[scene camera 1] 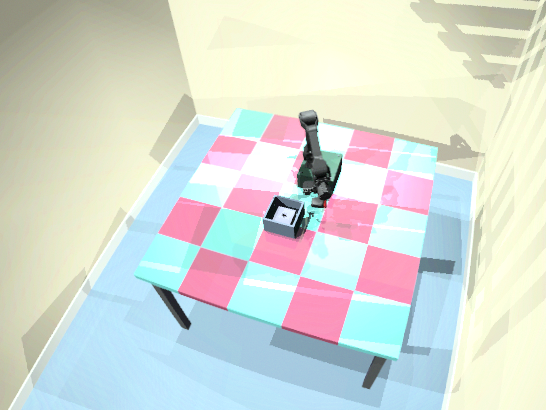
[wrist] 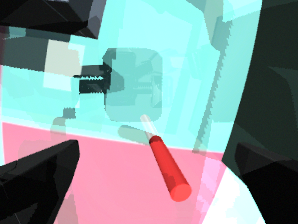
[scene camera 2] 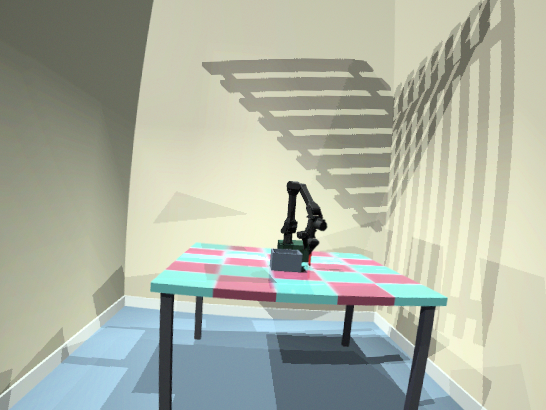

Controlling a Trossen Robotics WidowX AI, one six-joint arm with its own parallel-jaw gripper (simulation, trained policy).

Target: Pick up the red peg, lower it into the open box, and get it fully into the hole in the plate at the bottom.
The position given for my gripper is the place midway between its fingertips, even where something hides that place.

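Visible: a red peg (wrist: 178,187), a grey box (scene camera 1: 270,225) and my gripper (wrist: 160,150).
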